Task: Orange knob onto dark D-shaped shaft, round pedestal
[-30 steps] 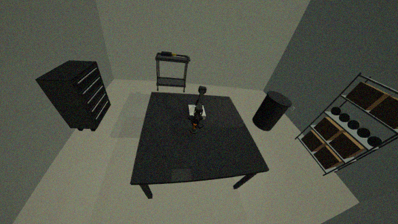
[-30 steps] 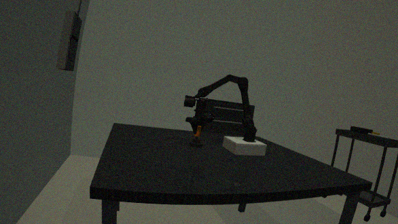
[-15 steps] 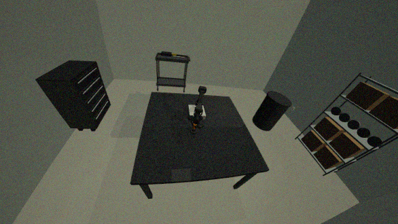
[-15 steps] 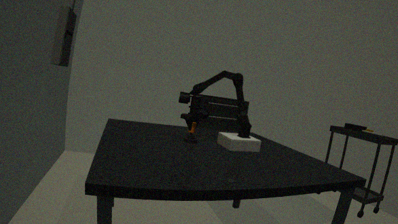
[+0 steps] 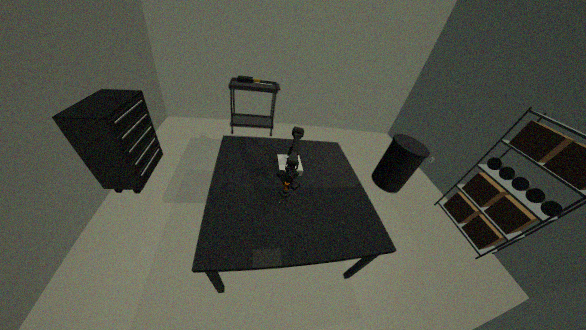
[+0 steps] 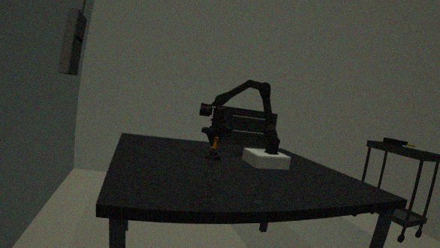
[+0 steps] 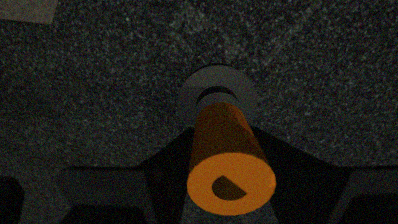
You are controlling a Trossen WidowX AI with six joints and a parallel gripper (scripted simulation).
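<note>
My gripper tip is now 2 cm below the orange knob. From my gripper tip the other things lie so: round pedestal: 4 cm below.
</note>
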